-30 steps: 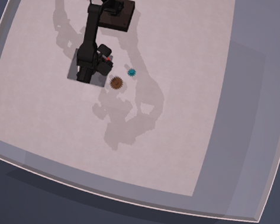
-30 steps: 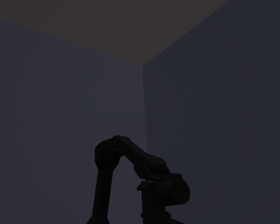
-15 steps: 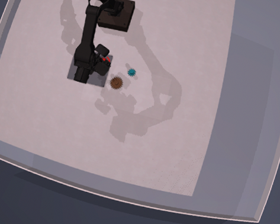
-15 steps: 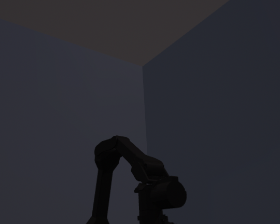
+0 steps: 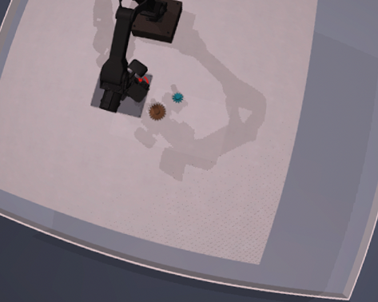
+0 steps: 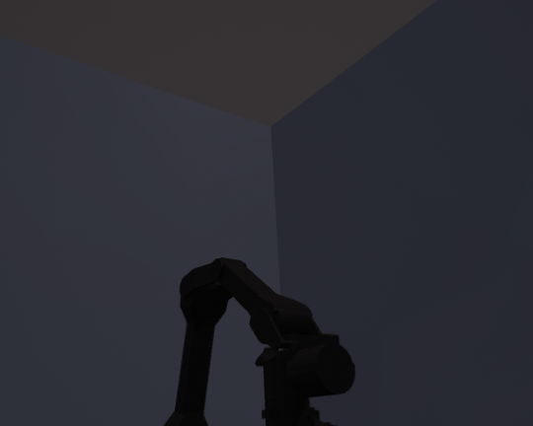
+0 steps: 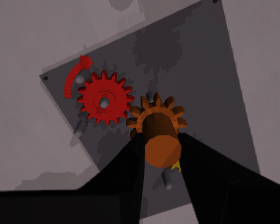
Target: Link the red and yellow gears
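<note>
Right now my gripper tip is 10 mm above the orange gear. Round my gripper tip: yellow gear 70 mm to the right, 70 mm below; red arrow 50 mm behind, 50 mm to the left, 80 mm below; brown gear 50 mm ahead, 110 mm to the left, 70 mm below.
</note>
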